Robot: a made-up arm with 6 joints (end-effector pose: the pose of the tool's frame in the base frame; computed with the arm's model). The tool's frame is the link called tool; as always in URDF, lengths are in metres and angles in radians. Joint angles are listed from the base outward.
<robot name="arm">
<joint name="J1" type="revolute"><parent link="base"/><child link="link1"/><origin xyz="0.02 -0.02 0.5" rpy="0 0 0"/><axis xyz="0 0 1"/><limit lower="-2.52" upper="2.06" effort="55" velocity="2.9"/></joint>
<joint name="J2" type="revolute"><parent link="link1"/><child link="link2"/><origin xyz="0.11 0.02 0.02" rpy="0 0 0"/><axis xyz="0 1 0"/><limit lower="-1.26" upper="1.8" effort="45" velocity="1.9"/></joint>
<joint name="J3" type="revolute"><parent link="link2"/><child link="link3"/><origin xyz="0.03 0 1.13" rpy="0 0 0"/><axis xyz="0 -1 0"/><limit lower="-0.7" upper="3.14" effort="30" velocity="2.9"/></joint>
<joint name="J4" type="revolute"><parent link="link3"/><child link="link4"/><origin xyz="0.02 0.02 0.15" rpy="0 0 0"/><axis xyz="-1 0 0"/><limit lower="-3.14" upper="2.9" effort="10" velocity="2.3"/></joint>
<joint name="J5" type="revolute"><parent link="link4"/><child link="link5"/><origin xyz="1.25 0 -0.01" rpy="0 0 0"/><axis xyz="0 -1 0"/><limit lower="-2" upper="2.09" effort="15" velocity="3.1"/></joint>
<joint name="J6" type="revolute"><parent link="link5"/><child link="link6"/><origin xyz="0.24 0.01 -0.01" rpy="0 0 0"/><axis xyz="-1 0 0"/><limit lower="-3.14" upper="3.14" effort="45" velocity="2.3"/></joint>
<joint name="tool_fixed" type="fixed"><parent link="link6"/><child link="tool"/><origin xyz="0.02 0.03 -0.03" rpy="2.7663 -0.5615 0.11"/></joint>
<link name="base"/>
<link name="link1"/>
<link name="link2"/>
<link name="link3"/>
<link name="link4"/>
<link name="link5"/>
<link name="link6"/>
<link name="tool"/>
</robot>
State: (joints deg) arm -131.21 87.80 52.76 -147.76 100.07 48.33
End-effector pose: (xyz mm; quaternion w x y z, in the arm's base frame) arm -1539.2 -1644.9 -249.9 0.1998 0.5925 0.7599 0.1776
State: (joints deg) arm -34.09 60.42 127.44 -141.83 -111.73 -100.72
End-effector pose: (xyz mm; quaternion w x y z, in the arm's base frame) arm 1135.4 -564.2 2300.5 0.5082 -0.5815 -0.3911 0.5007
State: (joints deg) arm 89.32 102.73 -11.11 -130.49 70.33 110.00
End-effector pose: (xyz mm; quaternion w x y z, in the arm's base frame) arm 140.4 608.4 -1016.7 0.8882 0.3579 0.1564 -0.2418
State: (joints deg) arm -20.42 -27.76 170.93 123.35 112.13 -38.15
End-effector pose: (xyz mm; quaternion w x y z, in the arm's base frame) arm -1332.3 706.4 1176.2 0.8427 -0.4699 -0.2516 0.0757
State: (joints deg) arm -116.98 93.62 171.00 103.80 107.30 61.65
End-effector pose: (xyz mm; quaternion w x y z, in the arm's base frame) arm -367.8 -1413.2 1649.8 0.6938 -0.4003 0.5429 -0.2522
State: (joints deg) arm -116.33 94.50 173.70 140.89 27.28 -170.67
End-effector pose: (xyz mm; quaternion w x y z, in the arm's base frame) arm -506.0 -1385.0 1875.7 0.5609 0.4725 -0.5461 0.4049
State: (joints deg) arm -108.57 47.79 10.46 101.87 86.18 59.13
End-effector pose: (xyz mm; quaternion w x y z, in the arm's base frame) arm -380.0 -2092.3 524.7 0.8541 0.4456 0.2679 0.0097
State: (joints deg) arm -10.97 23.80 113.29 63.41 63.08 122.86
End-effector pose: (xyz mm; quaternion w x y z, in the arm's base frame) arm 387.5 129.4 2948.8 0.5635 -0.5460 -0.6200 -0.0079
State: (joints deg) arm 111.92 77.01 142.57 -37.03 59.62 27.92
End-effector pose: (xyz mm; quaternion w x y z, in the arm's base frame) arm -499.3 1419.9 2190.4 0.7660 -0.4591 -0.0216 -0.4494
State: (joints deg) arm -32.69 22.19 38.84 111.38 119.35 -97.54
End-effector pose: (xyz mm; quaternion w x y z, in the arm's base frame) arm 1507.3 -715.6 1916.6 0.0683 0.7261 0.6706 0.1359
